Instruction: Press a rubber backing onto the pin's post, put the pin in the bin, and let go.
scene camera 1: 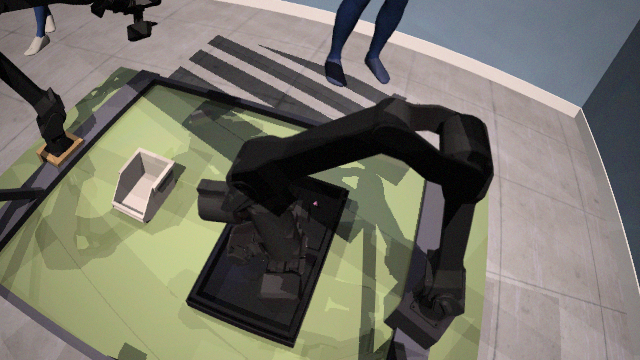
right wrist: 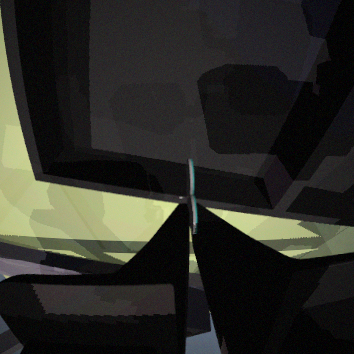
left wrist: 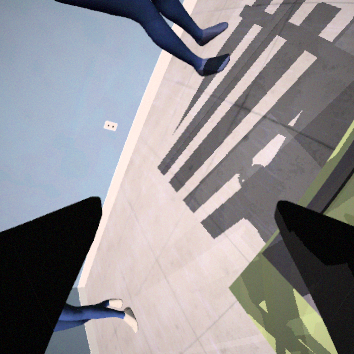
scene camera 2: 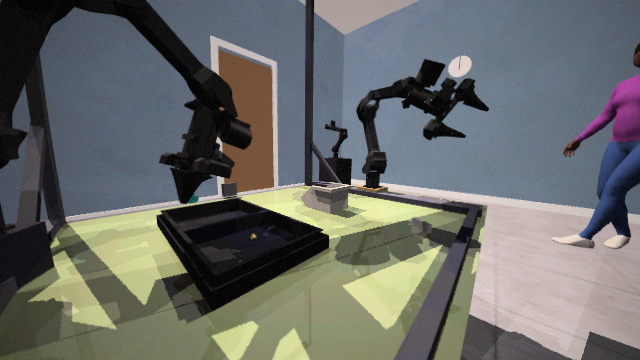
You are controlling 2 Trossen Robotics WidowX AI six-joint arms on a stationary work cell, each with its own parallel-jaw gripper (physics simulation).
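Seen in the pictures: left gripper, between the fingertips: (scene camera 1: 154, 8) (left wrist: 189, 207) (scene camera 2: 476, 123); right gripper, between the fingertips: (scene camera 1: 296, 277) (right wrist: 187, 211) (scene camera 2: 183, 203); left arm's base, origin of its link: (scene camera 1: 59, 145) (scene camera 2: 372, 186); right arm's base, origin of its link: (scene camera 1: 431, 306).
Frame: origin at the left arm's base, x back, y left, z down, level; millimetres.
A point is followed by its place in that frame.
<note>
My right gripper (scene camera 2: 186, 201) @(x -699, y -49, z -38 mm) (right wrist: 187, 211) @(x -699, y -49, z -38 mm) is shut on the pin, a thin teal-edged disc (scene camera 2: 193, 199) @(x -678, y -54, z -42 mm) (right wrist: 192, 175) @(x -669, y -56, z -48 mm) seen edge-on between the fingertips in the right wrist view. It is above the far edge of the black tray (scene camera 1: 240, 324) @(x -642, y -161, z 7 mm) (scene camera 2: 272, 268) @(x -638, y 213, z 15 mm) (right wrist: 125, 191) @(x -726, y -84, z -6 mm) in scene camera 2. The post cannot be made out. A tiny yellow piece (scene camera 2: 253, 236) @(x -605, y 86, z 20 mm) and a tiny pink piece (scene camera 1: 315, 203) @(x -662, y 161, z 20 mm), possibly rubber backings, lie in the tray. The pale bin (scene camera 1: 144, 187) @(x -292, y 23, z 27 mm) (scene camera 2: 331, 201) @(x -348, y 65, z -5 mm) stands apart from the tray. My left gripper (scene camera 2: 476, 122) @(x -85, y 361, z -237 mm) (left wrist: 189, 207) @(x -85, y 361, z -237 mm) is open and empty, raised high.
The right arm (scene camera 1: 340, 140) @(x -716, y -64, z -380 mm) reaches over the tray and hides much of it in scene camera 1. A small pale block (scene camera 2: 421, 227) @(x -286, y 301, z 25 mm) lies near the dark table frame (scene camera 2: 440, 305) @(x -546, y 404, z 12 mm). A small grey block (scene camera 2: 229, 189) @(x -503, y -332, z -2 mm) shows behind the tray. A person (scene camera 2: 622, 120) stands beyond the table.
</note>
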